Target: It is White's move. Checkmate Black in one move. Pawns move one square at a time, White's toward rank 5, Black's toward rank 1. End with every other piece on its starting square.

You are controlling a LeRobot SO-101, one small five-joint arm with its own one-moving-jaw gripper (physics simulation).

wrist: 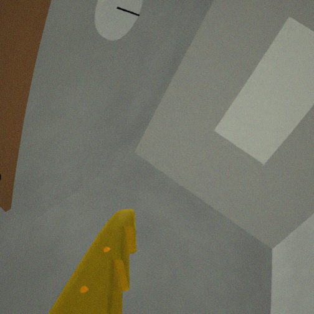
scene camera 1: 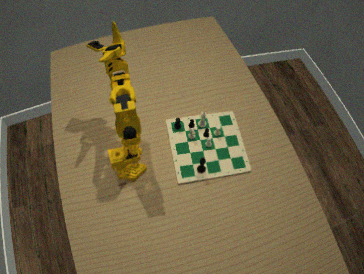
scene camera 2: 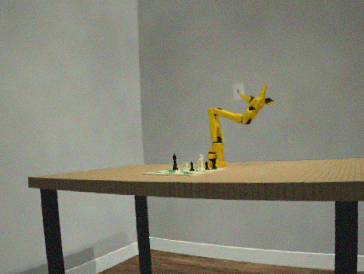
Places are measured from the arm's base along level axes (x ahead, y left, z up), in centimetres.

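Pixels of known places: end effector, tool point: [scene camera 1: 113,23] [scene camera 2: 264,84]; arm's base, origin of the base link: [scene camera 1: 135,162].
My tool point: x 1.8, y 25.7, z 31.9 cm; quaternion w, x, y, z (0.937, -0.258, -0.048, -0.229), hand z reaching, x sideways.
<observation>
Ahead of a thing's pixels: the offset from my tool point to its top centre. Level surfaces: height alone.
The green and white chessboard @(dx +20.1, dy -26.4, dz -31.3 cm) [scene camera 1: 226,165] [scene camera 2: 154,173] lies on the table beside the arm's base. A tall black piece @(dx +15.5, dy -33.5, dz -25.0 cm) [scene camera 1: 201,166] [scene camera 2: 175,162] stands near its front edge. Towards the back stand a black piece @(dx +13.5, dy -17.5, dz -28.0 cm) [scene camera 1: 177,124] at the left corner, a black pawn @(dx +17.7, dy -18.6, dz -28.2 cm) [scene camera 1: 191,123], a tall white piece @(dx +21.0, dy -19.0, dz -25.0 cm) [scene camera 1: 202,121] [scene camera 2: 201,162], a white piece @(dx +16.6, dy -22.3, dz -27.4 cm) [scene camera 1: 192,134], a black pawn @(dx +20.8, dy -23.0, dz -28.2 cm) [scene camera 1: 206,133] and a white pawn @(dx +24.3, dy -23.4, dz -28.0 cm) [scene camera 1: 218,131]. Another small white piece @(dx +20.3, dy -26.4, dz -28.2 cm) [scene camera 1: 209,143] stands nearer the middle. My gripper [scene camera 1: 108,41] [scene camera 2: 252,91] is fully open and empty, high and away from the board. One notched jaw [wrist: 107,265] shows in the wrist view.
The wooden table @(dz -31.9 cm) [scene camera 1: 210,220] [scene camera 2: 100,176] carries the board and the arm's base [scene camera 1: 125,162] [scene camera 2: 216,157]. The arm leans away beyond the board's left side. A brown surface [wrist: 17,75] shows at the wrist view's left edge, with grey walls and a pale ceiling panel [wrist: 272,90].
</observation>
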